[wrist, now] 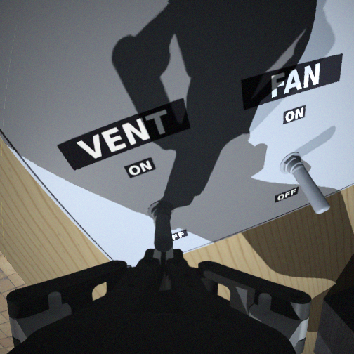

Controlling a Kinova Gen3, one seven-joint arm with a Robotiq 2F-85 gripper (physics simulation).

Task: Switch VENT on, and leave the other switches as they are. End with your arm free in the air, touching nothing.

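The VENT switch (162, 227) is a toggle lever in shadow below its black VENT label (125, 134). Its lever points down toward its OFF tag (179, 235), away from its ON tag (140, 167). My gripper (163, 254) is shut, with nothing between its fingers. Its fingertips are at the lower end of the VENT lever and overlap it in this view; whether they touch it I cannot tell. The FAN switch (309, 187), a grey metal lever to the right, also points down toward its OFF tag (286, 195).
The pale switch panel (55, 75) carries the arm's dark shadow. A FAN label (292, 81) and its ON tag (294, 114) are at the right. A wooden surface (45, 220) lies beyond the panel's lower edges. A dark block (340, 305) stands at the lower right.
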